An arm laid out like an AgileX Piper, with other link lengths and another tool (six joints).
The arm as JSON. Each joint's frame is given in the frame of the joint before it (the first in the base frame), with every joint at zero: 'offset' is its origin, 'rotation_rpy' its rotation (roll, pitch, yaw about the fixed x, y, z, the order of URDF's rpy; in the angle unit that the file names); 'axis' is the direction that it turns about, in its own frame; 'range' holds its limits. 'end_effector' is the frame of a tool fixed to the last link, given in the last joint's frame.
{
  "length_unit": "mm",
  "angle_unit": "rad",
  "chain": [
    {
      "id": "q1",
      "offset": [
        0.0,
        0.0,
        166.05
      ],
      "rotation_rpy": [
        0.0,
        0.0,
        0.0
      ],
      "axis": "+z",
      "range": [
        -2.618,
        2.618
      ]
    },
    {
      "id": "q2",
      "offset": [
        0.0,
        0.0,
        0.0
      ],
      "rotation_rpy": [
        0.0,
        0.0,
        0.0
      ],
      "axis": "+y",
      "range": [
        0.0,
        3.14
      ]
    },
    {
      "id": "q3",
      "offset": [
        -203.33,
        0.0,
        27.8
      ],
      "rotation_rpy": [
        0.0,
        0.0,
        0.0
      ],
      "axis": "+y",
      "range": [
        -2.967,
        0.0
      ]
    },
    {
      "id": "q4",
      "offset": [
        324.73,
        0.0,
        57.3
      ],
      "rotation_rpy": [
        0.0,
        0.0,
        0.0
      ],
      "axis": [
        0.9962,
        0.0,
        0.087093
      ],
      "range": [
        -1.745,
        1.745
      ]
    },
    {
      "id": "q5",
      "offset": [
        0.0,
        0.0,
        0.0
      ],
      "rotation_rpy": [
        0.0,
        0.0,
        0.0
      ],
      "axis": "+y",
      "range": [
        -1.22,
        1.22
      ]
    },
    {
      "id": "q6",
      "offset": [
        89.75,
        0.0,
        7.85
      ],
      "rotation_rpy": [
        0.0,
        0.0,
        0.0
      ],
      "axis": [
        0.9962,
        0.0,
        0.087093
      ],
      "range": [
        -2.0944,
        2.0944
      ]
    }
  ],
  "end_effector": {
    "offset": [
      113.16,
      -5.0,
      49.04
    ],
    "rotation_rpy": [
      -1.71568,
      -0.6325,
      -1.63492
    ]
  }
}
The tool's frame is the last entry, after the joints.
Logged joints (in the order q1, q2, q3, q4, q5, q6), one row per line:
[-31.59, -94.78, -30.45, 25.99, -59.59, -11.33]
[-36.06, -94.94, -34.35, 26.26, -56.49, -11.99]
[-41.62, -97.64, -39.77, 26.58, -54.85, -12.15]
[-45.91, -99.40, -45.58, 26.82, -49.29, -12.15]
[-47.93, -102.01, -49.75, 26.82, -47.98, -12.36]
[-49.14, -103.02, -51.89, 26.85, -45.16, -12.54]
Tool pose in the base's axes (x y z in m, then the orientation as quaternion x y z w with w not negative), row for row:
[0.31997, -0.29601, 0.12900, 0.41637, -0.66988, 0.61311, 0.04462]
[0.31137, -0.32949, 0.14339, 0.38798, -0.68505, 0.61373, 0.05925]
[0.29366, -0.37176, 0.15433, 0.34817, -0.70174, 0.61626, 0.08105]
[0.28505, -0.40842, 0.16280, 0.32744, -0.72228, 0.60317, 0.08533]
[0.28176, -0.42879, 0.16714, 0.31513, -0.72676, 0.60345, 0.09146]
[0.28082, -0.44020, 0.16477, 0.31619, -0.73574, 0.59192, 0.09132]
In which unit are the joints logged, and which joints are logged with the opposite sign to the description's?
The joints are logged in degrees. Opposite sign: q2.
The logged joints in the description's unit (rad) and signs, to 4 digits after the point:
[-0.5513, 1.6542, -0.5315, 0.4536, -1.0400, -0.1977]
[-0.6294, 1.6570, -0.5995, 0.4583, -0.9859, -0.2093]
[-0.7264, 1.7041, -0.6941, 0.4639, -0.9573, -0.2121]
[-0.8013, 1.7349, -0.7955, 0.4681, -0.8603, -0.2121]
[-0.8365, 1.7804, -0.8683, 0.4681, -0.8374, -0.2157]
[-0.8577, 1.7980, -0.9057, 0.4686, -0.7882, -0.2189]

